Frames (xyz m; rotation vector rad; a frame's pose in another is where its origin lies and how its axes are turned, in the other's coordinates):
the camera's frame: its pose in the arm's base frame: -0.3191 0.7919 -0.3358 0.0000 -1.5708 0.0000
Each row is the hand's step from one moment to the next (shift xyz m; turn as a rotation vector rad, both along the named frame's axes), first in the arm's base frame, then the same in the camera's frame.
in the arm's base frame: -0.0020 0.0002 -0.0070 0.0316 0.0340 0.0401
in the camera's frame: -0.0070 0.0002 0.0020 0.0401 0.0340 -0.0316
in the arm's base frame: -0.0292 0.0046 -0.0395 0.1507 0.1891 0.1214
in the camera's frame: -0.0395 0.0046 0.0292 0.1214 0.1891 -0.1507
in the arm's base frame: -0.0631 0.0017 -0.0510 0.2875 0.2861 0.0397
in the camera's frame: -0.0510 0.0017 0.0631 0.0397 0.2861 -0.2875
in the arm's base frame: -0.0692 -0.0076 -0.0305 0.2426 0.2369 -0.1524
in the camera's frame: -0.0305 -0.0076 0.0692 -0.1524 0.2369 -0.2426
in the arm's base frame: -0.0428 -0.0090 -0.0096 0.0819 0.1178 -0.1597
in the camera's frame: -0.0096 -0.0090 0.0428 -0.1597 0.1178 -0.0819
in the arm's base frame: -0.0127 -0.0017 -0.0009 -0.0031 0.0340 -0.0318
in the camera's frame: -0.0009 -0.0017 0.0127 -0.0318 0.0340 0.0031
